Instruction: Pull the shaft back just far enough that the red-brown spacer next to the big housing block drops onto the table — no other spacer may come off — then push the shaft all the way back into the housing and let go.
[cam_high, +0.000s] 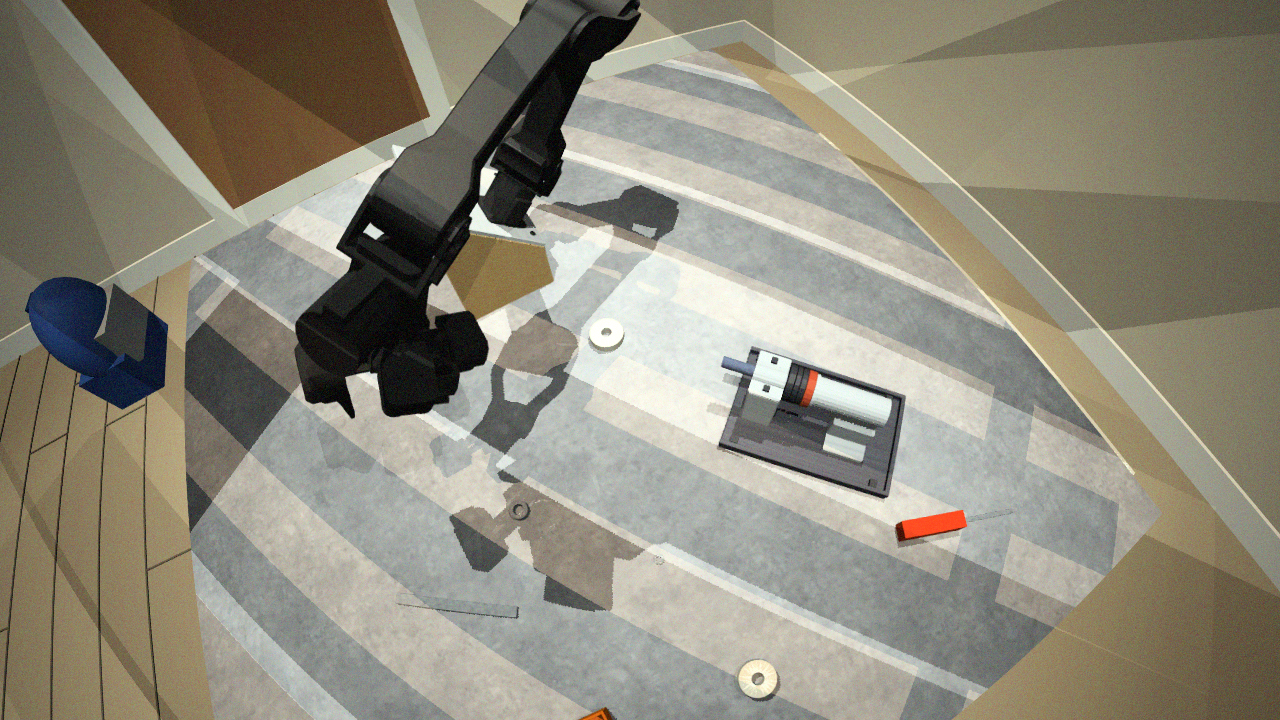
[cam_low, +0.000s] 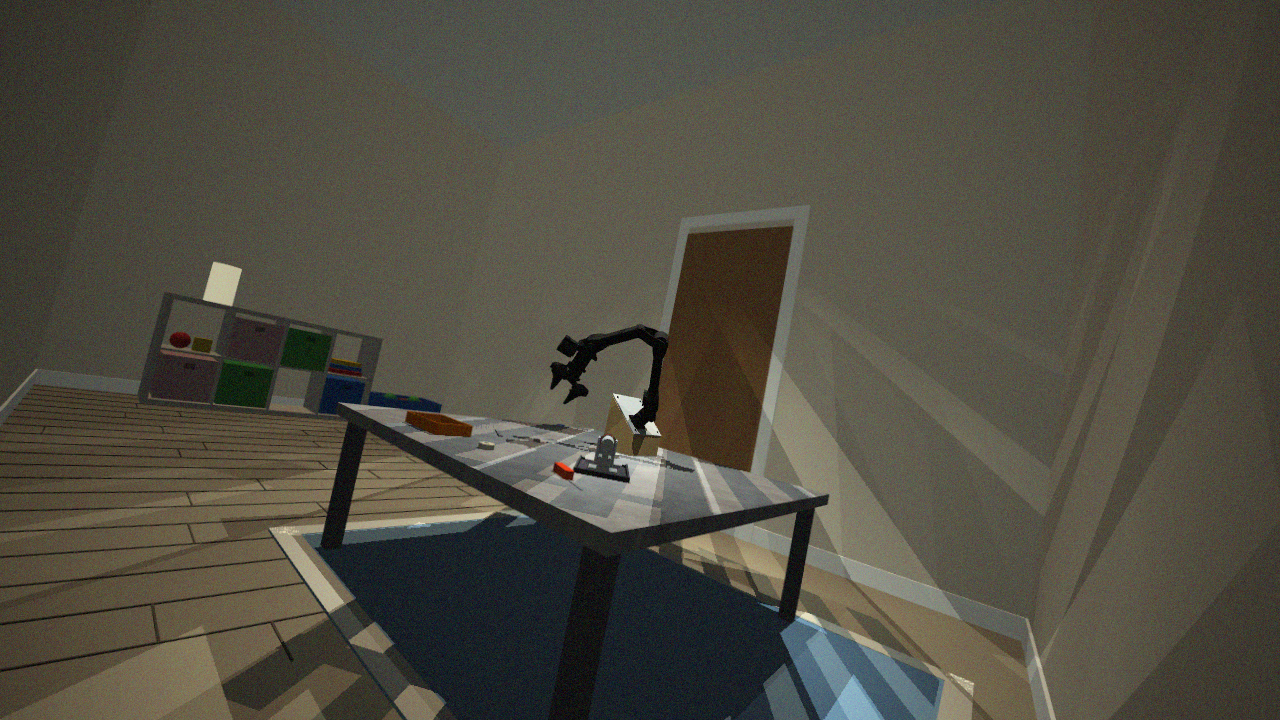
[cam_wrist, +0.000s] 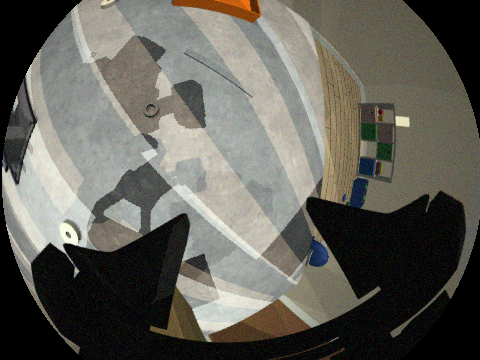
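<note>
My gripper tip is now 40 cm to the right of the blue-grey shaft, 18 cm short of it and 9 cm above it. From my gripper tip the other things lie so: orange tray 43 cm ahead, 16 cm below, 8 cm to the right; then thin grey strip 18 cm ahead, 16 cm below, 7 cm to the right; then white washer 28 cm to the left, 16 cm below, 4 cm behind.
</note>
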